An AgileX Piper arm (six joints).
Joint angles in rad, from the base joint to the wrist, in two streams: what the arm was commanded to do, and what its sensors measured. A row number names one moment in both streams.
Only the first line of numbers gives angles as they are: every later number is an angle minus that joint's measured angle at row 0.
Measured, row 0:
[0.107, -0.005, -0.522, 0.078, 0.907, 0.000]
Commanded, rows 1 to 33:
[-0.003, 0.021, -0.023, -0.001, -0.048, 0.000]
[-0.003, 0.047, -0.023, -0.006, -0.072, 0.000]
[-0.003, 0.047, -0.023, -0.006, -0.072, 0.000]
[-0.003, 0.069, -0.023, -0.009, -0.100, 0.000]
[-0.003, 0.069, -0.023, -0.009, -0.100, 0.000]
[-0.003, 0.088, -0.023, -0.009, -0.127, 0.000]
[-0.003, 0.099, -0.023, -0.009, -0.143, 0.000]
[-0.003, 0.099, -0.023, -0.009, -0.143, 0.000]
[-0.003, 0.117, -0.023, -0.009, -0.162, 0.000]
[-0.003, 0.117, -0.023, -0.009, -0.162, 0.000]
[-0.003, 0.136, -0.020, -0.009, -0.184, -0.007]
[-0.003, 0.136, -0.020, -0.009, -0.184, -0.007]
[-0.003, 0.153, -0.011, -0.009, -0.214, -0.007]
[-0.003, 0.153, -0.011, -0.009, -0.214, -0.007]
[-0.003, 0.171, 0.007, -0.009, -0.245, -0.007]
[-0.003, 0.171, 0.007, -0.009, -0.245, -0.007]
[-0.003, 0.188, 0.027, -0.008, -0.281, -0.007]
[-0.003, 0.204, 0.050, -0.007, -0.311, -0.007]
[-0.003, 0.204, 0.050, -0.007, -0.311, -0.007]
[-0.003, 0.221, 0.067, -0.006, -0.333, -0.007]
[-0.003, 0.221, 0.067, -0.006, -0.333, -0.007]
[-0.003, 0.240, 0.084, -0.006, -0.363, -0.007]
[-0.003, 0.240, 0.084, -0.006, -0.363, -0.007]
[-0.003, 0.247, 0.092, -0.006, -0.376, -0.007]
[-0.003, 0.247, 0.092, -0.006, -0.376, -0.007]
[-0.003, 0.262, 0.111, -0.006, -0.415, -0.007]
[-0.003, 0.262, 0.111, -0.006, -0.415, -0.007]
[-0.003, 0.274, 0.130, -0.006, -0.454, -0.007]
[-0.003, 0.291, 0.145, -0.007, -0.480, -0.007]
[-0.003, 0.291, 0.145, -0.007, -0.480, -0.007]
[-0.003, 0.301, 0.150, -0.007, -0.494, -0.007]
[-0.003, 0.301, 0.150, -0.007, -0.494, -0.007]
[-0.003, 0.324, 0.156, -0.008, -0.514, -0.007]
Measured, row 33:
[0.000, 0.299, 0.145, -0.007, -0.466, 0.000]
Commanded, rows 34 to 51:
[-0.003, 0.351, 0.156, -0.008, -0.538, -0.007]
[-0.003, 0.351, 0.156, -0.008, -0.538, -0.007]
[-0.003, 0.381, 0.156, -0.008, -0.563, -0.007]
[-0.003, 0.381, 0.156, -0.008, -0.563, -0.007]
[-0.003, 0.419, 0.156, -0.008, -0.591, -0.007]
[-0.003, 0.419, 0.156, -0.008, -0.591, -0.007]
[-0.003, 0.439, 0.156, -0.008, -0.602, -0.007]
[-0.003, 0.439, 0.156, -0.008, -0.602, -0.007]
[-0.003, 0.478, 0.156, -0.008, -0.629, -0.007]
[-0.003, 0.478, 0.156, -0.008, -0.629, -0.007]
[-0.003, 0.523, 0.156, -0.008, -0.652, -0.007]
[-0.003, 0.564, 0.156, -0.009, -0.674, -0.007]
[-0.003, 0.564, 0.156, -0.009, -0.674, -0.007]
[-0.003, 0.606, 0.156, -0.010, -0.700, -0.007]
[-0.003, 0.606, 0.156, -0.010, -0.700, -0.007]
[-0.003, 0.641, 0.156, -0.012, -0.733, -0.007]
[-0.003, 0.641, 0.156, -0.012, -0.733, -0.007]
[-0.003, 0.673, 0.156, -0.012, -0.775, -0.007]
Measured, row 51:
[0.000, 0.635, 0.154, -0.008, -0.711, 0.000]
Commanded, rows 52 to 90:
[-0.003, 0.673, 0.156, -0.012, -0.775, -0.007]
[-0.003, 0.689, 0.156, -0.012, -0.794, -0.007]
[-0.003, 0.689, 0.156, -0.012, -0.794, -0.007]
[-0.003, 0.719, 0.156, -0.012, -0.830, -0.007]
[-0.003, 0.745, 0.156, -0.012, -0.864, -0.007]
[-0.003, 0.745, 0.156, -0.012, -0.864, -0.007]
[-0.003, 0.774, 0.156, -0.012, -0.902, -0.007]
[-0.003, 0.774, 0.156, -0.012, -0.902, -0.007]
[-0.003, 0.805, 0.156, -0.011, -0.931, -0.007]
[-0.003, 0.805, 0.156, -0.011, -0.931, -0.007]
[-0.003, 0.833, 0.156, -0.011, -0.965, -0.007]
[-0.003, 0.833, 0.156, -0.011, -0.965, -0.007]
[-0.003, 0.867, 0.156, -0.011, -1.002, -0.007]
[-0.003, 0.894, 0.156, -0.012, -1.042, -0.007]
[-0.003, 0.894, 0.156, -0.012, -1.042, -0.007]
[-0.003, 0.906, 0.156, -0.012, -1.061, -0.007]
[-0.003, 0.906, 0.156, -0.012, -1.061, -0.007]
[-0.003, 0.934, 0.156, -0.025, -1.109, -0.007]
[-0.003, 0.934, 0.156, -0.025, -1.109, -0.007]
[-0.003, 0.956, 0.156, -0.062, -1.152, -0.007]
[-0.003, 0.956, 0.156, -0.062, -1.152, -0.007]
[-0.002, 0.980, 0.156, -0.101, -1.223, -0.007]
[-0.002, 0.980, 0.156, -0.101, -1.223, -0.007]
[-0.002, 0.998, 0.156, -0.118, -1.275, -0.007]
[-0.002, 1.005, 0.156, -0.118, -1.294, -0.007]
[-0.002, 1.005, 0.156, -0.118, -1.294, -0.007]
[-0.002, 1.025, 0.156, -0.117, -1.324, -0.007]
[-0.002, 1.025, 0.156, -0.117, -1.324, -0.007]
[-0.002, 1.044, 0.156, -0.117, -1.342, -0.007]
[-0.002, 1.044, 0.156, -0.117, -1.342, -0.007]
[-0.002, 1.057, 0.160, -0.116, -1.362, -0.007]
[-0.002, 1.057, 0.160, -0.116, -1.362, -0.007]
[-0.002, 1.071, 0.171, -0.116, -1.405, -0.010]
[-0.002, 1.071, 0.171, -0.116, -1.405, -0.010]
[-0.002, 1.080, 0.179, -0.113, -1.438, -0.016]
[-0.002, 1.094, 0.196, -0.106, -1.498, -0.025]
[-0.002, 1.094, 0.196, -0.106, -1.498, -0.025]
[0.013, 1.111, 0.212, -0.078, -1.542, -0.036]
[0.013, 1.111, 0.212, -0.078, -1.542, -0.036]
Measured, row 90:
[0.000, 1.096, 0.195, -0.104, -1.462, -0.008]
